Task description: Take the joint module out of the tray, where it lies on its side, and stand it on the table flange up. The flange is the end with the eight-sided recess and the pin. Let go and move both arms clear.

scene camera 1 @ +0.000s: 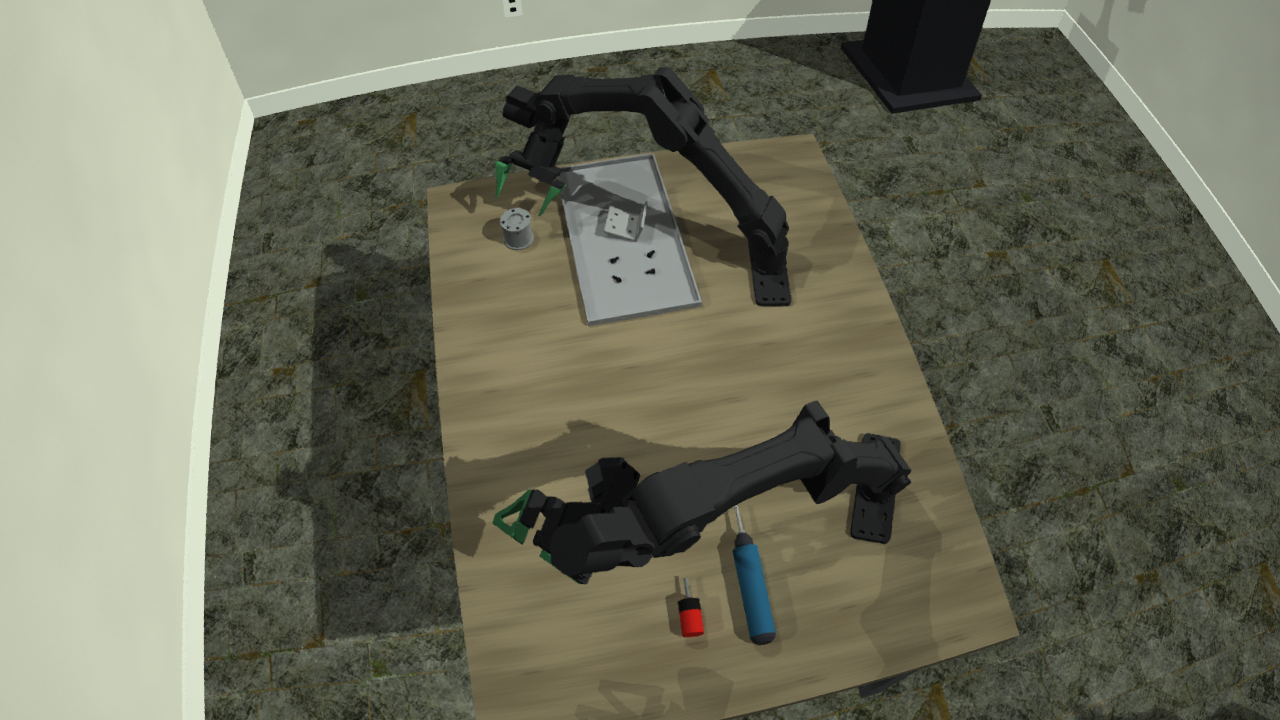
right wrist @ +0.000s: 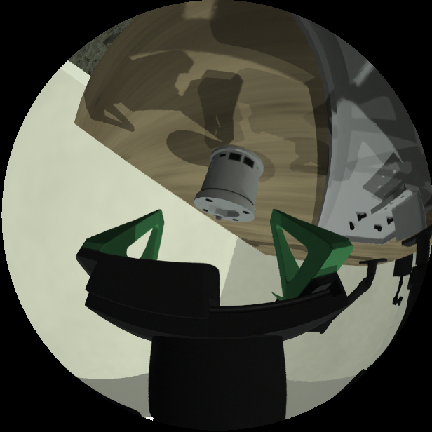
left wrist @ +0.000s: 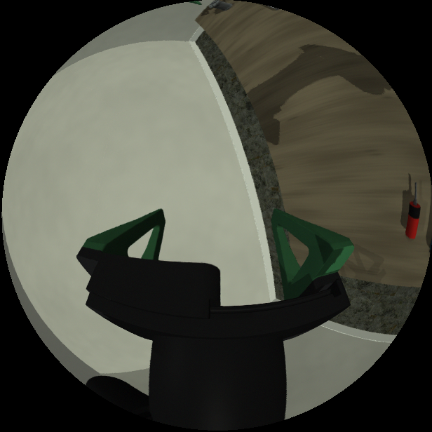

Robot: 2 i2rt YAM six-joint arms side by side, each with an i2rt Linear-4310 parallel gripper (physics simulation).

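Seen in the pictures: left gripper, fingertip midpoint: (scene camera 1: 518, 535); right gripper, fingertip midpoint: (scene camera 1: 518, 206); left arm's base at its link origin: (scene camera 1: 875, 488); right arm's base at its link origin: (scene camera 1: 768, 266).
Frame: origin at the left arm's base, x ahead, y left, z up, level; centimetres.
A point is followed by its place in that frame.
The grey joint module (scene camera 1: 517, 229) {z 5.9, x 76.0, y -36.6 cm} (right wrist: 231, 177) stands upright on the table (scene camera 1: 501, 358) {z 0.0, x 71.2, y -10.5 cm} at the upper left in scene camera 1, apart from the tray (scene camera 1: 637, 315) {z 0.8, x 48.7, y -25.2 cm}. Its flange end with the eight-sided recess and the pin faces up, as the right wrist view shows. My right gripper (scene camera 1: 521, 196) {z 7.3, x 77.4, y -41.6 cm} (right wrist: 216, 215) is open and empty, above and beyond the module in scene camera 1, with its fingertips near but apart from it. My left gripper (left wrist: 217, 214) is open and empty, over the left table edge at the lower left in scene camera 1, far from the module.
The tray holds a white bracket (scene camera 1: 625, 222) {z 1.9, x 56.4, y -46.5 cm} (right wrist: 410, 215) and several small black screws (scene camera 1: 650, 271) {z 1.0, x 48.7, y -35.9 cm} (right wrist: 378, 227). A red-handled screwdriver (scene camera 1: 691, 617) {z 3.4, x 26.8, y 29.8 cm} (left wrist: 412, 221) and a blue-handled driver (scene camera 1: 753, 591) {z 4.1, x 18.2, y 23.7 cm} lie on the near part of the table, beside the left arm.
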